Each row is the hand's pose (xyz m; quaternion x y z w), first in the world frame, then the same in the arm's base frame.
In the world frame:
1: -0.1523 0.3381 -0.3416 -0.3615 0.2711 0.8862 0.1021
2: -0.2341 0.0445 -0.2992 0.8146 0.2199 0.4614 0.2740
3: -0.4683 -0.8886 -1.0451 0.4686 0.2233 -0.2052 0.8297
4: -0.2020 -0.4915 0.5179 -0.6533 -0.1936 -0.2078 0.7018
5: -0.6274 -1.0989 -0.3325 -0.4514 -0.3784 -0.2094 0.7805
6: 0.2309 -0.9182 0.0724 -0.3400 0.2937 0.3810 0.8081
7: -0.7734 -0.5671 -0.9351 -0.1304 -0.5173 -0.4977 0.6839
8: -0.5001 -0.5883 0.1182 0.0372 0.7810 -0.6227 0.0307
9: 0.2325 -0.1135 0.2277 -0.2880 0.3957 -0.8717 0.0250
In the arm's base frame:
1: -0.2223 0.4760 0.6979 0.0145 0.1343 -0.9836 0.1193
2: -0.1856 0.2187 0.5331 -0.8782 -0.3345 -0.2337 0.2497
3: -0.7357 -0.2484 -0.4472 0.5393 0.6760 -0.0486 0.4998
4: 0.5647 -0.4082 0.5300 -0.3268 -0.0048 0.1794 0.9279
5: -0.2414 -0.7586 -0.1775 -0.0855 -0.0767 0.0624 0.9914
6: 0.5589 -0.2179 -0.1991 0.0557 0.3174 0.7476 0.5807
7: -0.8935 -0.2923 -0.0209 0.0792 -0.0453 -0.3647 0.9266
8: 0.0921 -0.5196 0.3808 0.3857 -0.8800 0.2549 0.1085
9: 0.5339 0.2343 0.4839 -0.6474 0.5597 -0.4766 0.2014

